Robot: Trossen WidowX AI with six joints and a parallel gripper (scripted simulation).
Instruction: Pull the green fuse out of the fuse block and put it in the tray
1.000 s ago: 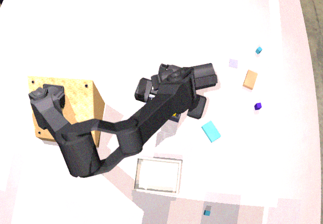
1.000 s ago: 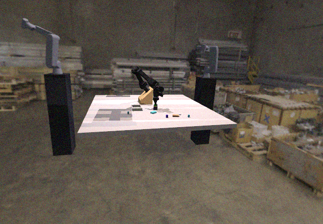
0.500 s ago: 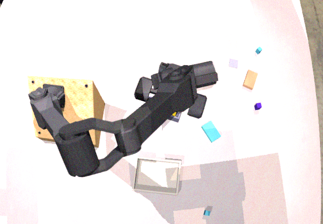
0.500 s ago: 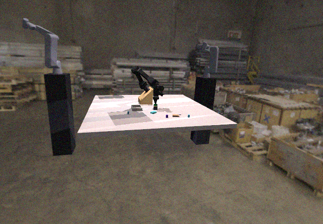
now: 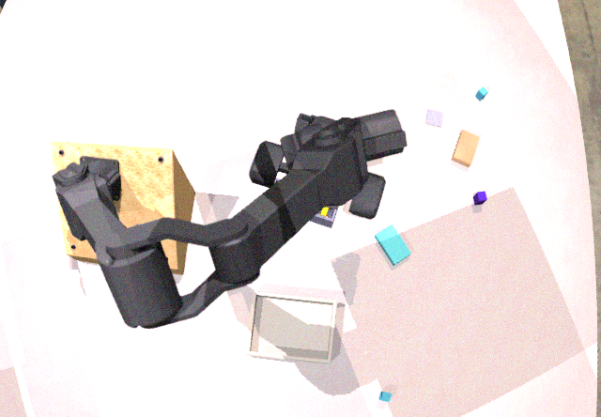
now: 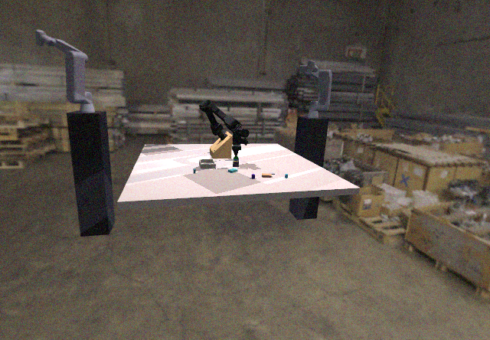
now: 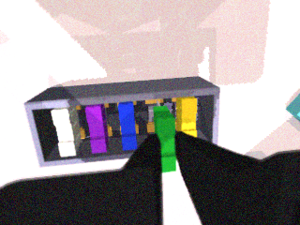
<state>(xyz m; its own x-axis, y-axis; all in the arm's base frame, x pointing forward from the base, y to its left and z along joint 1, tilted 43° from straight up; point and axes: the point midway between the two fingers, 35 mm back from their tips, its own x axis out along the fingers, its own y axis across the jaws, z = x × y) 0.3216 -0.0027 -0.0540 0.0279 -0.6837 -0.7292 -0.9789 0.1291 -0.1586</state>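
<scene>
The shallow grey tray is 200 mm to the right of my gripper tip, 60 mm below it and 10 mm behind it. Also, from my gripper tip: pale tile 200 mm to the left, 200 mm ahead, 60 mm below; then cyan slab 140 mm ahead, 50 mm to the right, 50 mm below; then green fuse 10 mm below.
</scene>
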